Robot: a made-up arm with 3 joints. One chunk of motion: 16 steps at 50 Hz.
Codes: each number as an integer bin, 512 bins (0 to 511) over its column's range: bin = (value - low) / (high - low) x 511, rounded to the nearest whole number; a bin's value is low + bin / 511 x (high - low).
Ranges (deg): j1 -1..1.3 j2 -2.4..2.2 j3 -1.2..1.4
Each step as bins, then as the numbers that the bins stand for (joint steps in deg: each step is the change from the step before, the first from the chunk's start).
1 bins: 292 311 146
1 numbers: 0.314 0.400 -0.457
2 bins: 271 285 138
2 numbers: 0.220 0.166 -0.498
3 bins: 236 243 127
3 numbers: 0.062 -0.213 -0.554
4 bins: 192 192 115
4 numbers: -0.136 -0.672 -0.615
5 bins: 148 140 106
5 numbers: -0.334 -1.140 -0.661
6 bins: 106 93 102
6 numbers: -0.523 -1.563 -0.681
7 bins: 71 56 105
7 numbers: -0.680 -1.896 -0.666
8 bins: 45 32 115
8 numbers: -0.797 -2.112 -0.615
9 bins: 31 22 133
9 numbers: -0.860 -2.202 -0.523
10 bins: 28 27 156
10 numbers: -0.874 -2.157 -0.406
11 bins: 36 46 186
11 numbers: -0.838 -1.986 -0.254
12 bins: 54 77 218
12 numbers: -0.757 -1.707 -0.091
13 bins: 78 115 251
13 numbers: -0.649 -1.365 0.077
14 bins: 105 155 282
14 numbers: -0.527 -1.005 0.235
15 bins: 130 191 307
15 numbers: -0.415 -0.681 0.362
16 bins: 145 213 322
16 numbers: -0.347 -0.483 0.438
